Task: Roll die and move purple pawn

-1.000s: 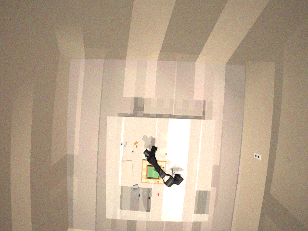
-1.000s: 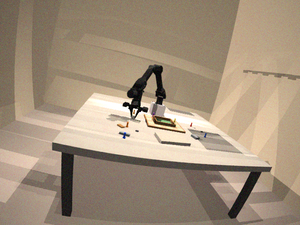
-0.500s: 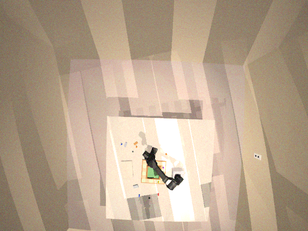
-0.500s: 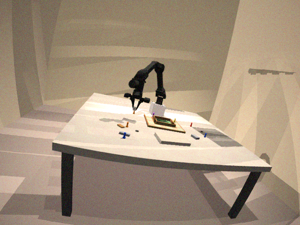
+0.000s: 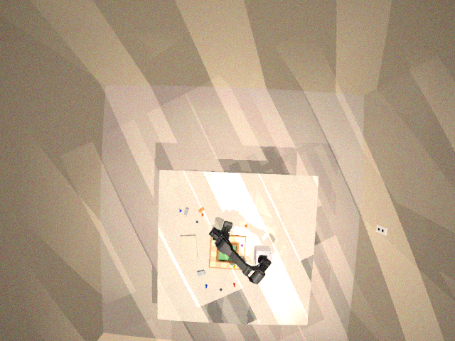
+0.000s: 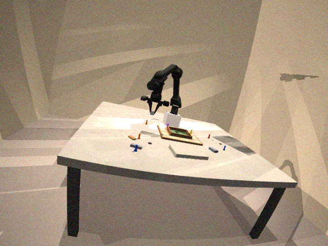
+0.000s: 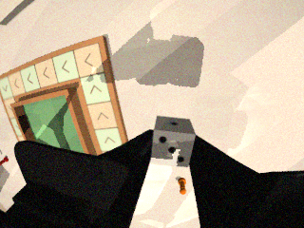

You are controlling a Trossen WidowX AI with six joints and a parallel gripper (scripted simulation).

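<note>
The purple pawn lies 160 mm behind my gripper tip, 140 mm to the left of it and 100 mm below it. The rest, counted from my gripper tip: green tray (60 mm behind, 220 mm to the left, 120 mm below); orange block (210 mm ahead, 80 mm to the right, 120 mm below); white die (right at my gripper tip).
</note>
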